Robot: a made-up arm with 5 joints.
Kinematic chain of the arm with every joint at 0, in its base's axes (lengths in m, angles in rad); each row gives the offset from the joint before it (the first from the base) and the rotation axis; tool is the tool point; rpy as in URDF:
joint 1: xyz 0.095 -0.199 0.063 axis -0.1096 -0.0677 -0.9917
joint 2: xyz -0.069 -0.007 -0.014 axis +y
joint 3: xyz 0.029 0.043 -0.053 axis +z
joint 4: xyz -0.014 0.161 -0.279 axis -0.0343 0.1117 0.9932
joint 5: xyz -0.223 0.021 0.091 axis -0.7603 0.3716 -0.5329
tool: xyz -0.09 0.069 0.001 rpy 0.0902 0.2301 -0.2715
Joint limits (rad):
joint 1: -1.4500..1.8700
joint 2: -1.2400..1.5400
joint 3: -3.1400..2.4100
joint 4: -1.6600..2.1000
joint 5: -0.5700..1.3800
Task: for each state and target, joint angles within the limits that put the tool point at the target. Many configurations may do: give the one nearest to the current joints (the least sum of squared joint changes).
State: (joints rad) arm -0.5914 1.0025 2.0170 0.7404 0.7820
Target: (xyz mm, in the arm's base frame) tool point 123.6 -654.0 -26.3
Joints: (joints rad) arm -0.8866 1.1852 1.8757 0.2997 0.8017
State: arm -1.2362 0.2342 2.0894 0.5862 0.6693
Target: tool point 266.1 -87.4 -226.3
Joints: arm -1.4500 0.0625 2.3870 0.7617 0.6423
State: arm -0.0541 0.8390 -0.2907 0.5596 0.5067
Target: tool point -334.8 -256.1 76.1
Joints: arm -0.3854 0.7557 -0.0702 0.7362 0.4918
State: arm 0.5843 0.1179 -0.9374 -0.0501 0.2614
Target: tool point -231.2 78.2 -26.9
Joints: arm 0.1626 0.5662 -0.5224 0.7023 0.0977
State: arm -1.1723 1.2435 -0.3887 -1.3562 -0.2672
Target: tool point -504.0 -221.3 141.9
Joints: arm -1.0161 1.3261 -0.2004 -0.7238 -0.2403
